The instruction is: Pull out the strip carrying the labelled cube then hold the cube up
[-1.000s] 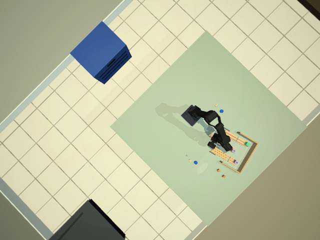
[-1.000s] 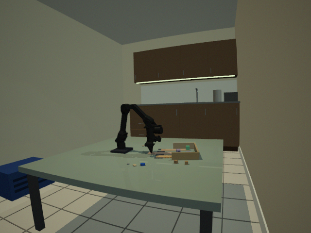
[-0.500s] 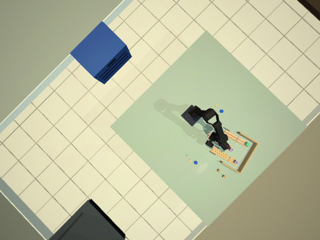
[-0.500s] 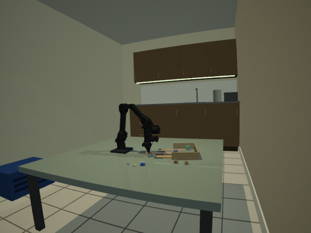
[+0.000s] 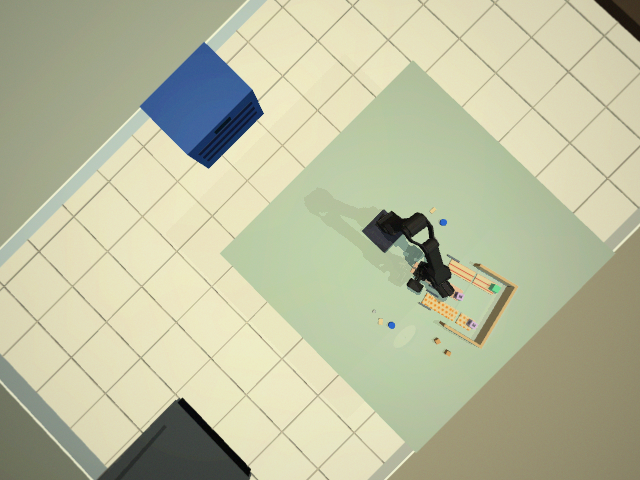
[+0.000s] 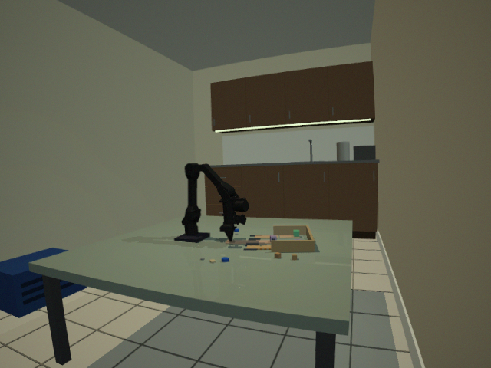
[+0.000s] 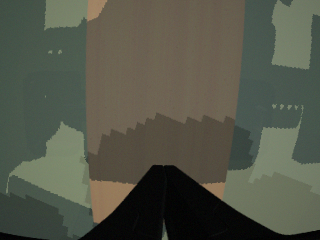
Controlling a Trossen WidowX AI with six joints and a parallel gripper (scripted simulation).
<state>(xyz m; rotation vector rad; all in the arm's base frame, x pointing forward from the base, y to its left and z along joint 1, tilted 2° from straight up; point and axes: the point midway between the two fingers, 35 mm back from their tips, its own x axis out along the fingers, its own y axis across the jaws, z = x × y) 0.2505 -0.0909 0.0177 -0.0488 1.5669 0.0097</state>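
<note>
Now: the plain strip 100 mm ahead of my gripper tip and 10 mm to the left of it.
</note>
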